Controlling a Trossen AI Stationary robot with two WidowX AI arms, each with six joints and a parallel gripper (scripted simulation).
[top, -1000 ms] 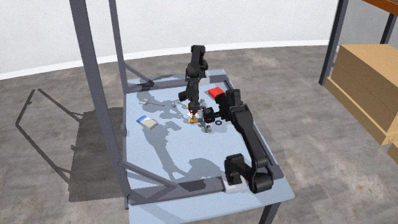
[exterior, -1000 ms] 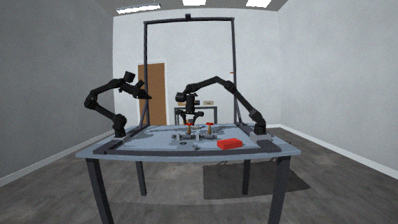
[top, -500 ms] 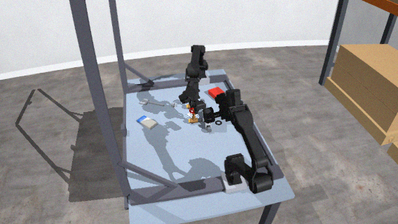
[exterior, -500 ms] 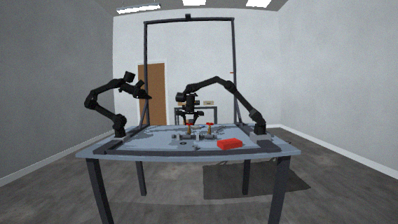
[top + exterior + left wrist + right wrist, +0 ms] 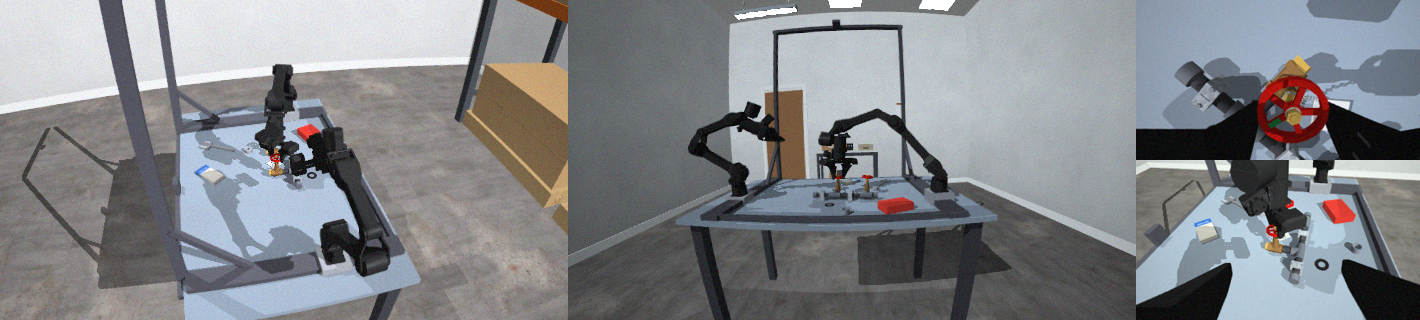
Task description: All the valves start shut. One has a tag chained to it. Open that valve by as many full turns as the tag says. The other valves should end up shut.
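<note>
The white tag is 10 mm behind my left hand, 80 mm to the left of it and 110 mm below it. Also, from my left hand: small grey fitting: 250 mm ahead, 50 mm to the left, 110 mm below; blue-and-beige box: 280 mm behind, 40 mm to the left, 110 mm below; black ring: 140 mm ahead, 30 mm to the right, 120 mm below.
</note>
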